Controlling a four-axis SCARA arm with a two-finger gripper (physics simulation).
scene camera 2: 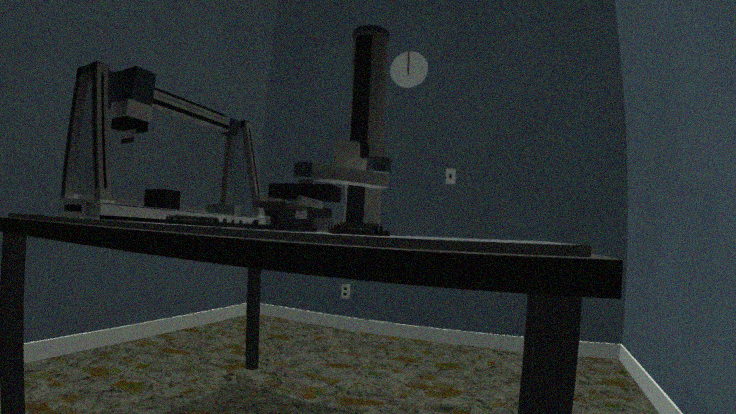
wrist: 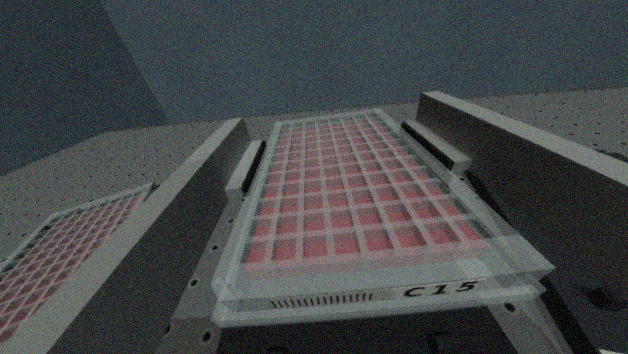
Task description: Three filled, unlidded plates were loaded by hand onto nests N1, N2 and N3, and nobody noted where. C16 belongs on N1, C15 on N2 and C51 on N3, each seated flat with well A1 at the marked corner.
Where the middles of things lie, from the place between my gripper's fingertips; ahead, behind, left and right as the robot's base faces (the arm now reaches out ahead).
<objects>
The plate C15 (wrist: 347, 217) lies 2 cm behind my hand and 1 cm below it.
</objects>
